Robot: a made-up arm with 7 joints.
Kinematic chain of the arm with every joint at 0, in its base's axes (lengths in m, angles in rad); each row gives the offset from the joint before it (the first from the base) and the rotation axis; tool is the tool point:
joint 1: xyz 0 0 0.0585 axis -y
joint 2: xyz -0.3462 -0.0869 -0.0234 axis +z
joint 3: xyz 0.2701 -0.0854 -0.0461 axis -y
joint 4: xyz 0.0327 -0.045 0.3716 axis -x
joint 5: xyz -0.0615 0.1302 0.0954 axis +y
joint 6: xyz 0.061 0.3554 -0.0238 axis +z
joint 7: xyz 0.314 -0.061 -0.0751 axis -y
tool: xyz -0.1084 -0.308 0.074
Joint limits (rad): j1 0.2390..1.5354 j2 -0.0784..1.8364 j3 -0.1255..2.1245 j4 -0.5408..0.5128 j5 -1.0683..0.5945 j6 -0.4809..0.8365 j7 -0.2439..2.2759
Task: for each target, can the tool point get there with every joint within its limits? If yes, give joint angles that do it. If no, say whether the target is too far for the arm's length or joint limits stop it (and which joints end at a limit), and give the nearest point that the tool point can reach.
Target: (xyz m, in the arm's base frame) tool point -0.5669 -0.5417 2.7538
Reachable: no: too far | nearest point -0.2429 -0.0741 1.0713 | short by 1.776 m
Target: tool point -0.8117 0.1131 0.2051
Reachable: yes | joints 0.9452 0.9102 0.6948 0.0247 -0.9361 0.3909 1.9467
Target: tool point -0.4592 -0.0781 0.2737
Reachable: yes | joints 0.8331 0.1436 0.8638 0.0659 -0.4886 -0.0316 1.9484
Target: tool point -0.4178 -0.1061 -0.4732
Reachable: yes | joints 1.3480 1.0153 1.6914 -0.3866 0.0844 0.6579 1.2696
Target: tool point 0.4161 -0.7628 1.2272
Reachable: no: joint limits stop it (at a limit: joint 1, joint 2, joint 3, joint 4, joint 5, joint 7) | nearest point 0.2469 -0.2592 0.9010 | short by 0.623 m
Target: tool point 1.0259 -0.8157 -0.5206
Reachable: no: joint limits stop it (at a limit: joint 1, joint 3, joint 4, joint 5, joint 6, joint 7) | nearest point 0.4154 -0.7770 -0.4886 | short by 0.613 m
